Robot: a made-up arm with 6 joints.
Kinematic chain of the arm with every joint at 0, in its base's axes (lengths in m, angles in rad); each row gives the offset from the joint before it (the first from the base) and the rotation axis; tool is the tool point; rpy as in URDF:
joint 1: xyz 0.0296 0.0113 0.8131 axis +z
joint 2: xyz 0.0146 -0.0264 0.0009 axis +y
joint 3: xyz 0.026 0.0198 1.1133 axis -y
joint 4: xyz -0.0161 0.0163 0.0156 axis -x
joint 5: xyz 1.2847 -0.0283 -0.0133 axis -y
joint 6: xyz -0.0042 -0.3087 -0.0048 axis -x
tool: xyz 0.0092 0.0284 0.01 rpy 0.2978 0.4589 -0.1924
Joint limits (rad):
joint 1: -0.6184..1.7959
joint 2: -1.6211..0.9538
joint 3: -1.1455..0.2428
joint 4: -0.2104..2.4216
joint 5: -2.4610..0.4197
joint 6: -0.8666..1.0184
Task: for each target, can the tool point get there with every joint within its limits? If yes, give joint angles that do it. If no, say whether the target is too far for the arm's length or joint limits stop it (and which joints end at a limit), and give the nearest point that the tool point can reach.
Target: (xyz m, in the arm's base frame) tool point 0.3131 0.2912 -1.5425
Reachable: no: joint limits stop it (at a limit: joint 2, joint 6) | nearest point 0.5274 0.5028 0.1214 | short by 1.691 m
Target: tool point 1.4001 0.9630 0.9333
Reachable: yes | joints 0.7881 0.5791 -0.1191 0.1057 -1.7758 -0.1129
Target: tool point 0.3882 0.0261 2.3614
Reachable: yes | joints 1.0166 -0.8425 -0.2091 0.1608 -0.1757 0.4685
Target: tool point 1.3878 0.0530 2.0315
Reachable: yes | joints 0.2547 0.0273 0.0850 0.1521 -0.8182 0.8413
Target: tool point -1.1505 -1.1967 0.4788
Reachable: no: joint limits stop it (at a limit: joint 2, joint 3, joint 6) | nearest point -1.2098 -1.2574 1.8801 | short by 1.404 m
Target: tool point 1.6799 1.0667 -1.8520
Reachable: no: too far | nearest point 1.1536 0.7301 0.1601 | short by 2.107 m
